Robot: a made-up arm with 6 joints.
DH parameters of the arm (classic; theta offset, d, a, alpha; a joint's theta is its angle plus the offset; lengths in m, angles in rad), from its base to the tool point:
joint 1: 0 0.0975 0 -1.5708
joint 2: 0.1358 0 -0.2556 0
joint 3: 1.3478 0 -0.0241 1.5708
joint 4: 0 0.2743 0 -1.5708
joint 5: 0 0 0.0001 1.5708
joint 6: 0 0.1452 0 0
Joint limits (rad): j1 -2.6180..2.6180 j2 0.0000..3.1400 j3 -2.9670..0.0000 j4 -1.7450..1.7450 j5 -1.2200..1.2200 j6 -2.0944..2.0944
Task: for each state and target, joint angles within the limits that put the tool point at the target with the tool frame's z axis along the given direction. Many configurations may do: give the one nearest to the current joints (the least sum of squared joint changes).
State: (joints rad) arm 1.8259 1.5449 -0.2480 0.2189 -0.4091 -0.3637
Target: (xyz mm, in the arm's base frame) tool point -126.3 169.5 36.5 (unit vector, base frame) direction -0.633 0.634 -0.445
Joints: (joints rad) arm 1.9893 1.3159 -0.0018 -0.4662 -0.7943 -0.3637
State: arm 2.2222 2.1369 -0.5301 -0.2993 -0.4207 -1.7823
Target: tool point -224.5 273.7 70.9 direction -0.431 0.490 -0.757
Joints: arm 2.2451 1.5990 -0.7646 0.2674 0.1168 -1.7823
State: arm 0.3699 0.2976 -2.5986 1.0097 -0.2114 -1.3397
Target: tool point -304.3 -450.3 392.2 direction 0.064 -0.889 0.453
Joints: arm 0.7975 0.0021 -2.1885 1.3374 -0.7552 -1.3397
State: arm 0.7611 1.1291 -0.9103 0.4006 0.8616 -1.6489
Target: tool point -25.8 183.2 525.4 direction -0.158 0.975 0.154
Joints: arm 1.6389 0.8106 -1.4396 0.1708 0.5675 -1.6489
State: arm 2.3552 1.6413 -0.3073 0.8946 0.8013 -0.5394
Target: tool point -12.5 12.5 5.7 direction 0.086 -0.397 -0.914
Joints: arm 1.9130 0.8585 -0.0023 0.0557 1.2174 -0.5394
